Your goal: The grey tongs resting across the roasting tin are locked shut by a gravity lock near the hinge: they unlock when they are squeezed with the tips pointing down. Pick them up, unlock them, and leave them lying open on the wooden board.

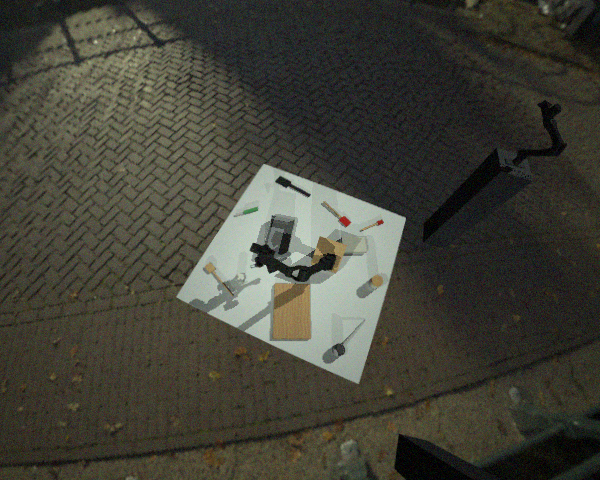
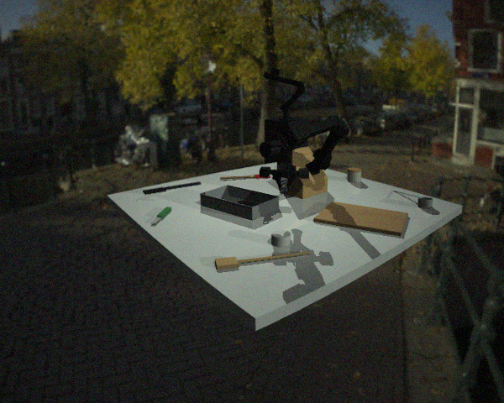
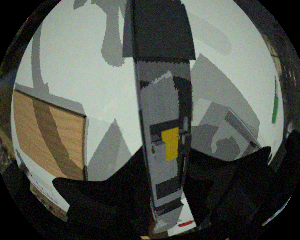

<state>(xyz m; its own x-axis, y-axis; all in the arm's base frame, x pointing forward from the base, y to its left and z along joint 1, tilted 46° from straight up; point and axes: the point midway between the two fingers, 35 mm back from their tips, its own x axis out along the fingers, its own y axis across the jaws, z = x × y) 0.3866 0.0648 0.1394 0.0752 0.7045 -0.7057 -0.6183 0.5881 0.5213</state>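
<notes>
Right now the wooden board is 23 cm behind my gripper tip, 24 cm to the left of it and 10 cm below it. Round my gripper tip: roasting tin 1 cm ahead, 25 cm to the right, 8 cm below; then green-handled tool 33 cm ahead, 38 cm to the right, 10 cm below; then yellow mark 2 cm ahead, 2 cm to the left, 4 cm above.
</notes>
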